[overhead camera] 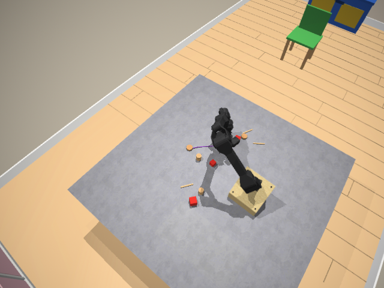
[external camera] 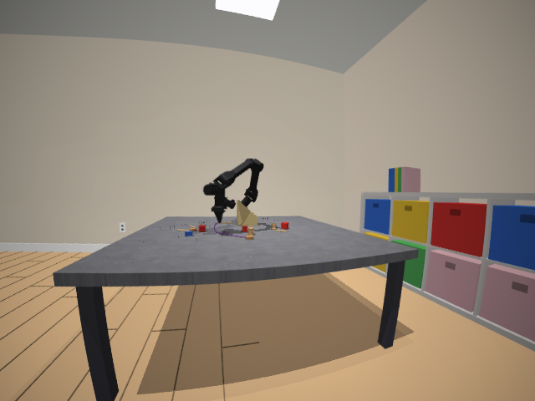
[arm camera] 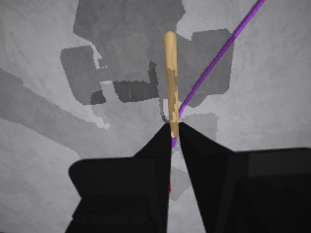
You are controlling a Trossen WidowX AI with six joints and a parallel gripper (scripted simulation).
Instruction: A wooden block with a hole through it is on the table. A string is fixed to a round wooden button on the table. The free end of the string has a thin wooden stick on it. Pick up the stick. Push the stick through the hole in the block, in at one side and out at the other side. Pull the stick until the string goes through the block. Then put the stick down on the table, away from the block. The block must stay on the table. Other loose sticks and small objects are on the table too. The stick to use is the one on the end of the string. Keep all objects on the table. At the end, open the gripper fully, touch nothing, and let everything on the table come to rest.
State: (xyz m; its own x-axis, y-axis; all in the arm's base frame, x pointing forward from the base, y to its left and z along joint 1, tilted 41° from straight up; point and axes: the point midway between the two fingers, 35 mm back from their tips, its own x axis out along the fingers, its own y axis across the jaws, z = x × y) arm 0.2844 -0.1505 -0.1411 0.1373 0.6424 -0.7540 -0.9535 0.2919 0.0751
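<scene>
My gripper tip is 1 cm past the red wooden block, 15 cm to the right of it and 4 cm above it. The rest, counted from my gripper tip: blue piece: 5 cm ahead, 17 cm to the right, 4 cm below; wooden cylinder: 9 cm ahead, 16 cm to the left, 4 cm below; stick on the string: 2 cm to the left.
</scene>
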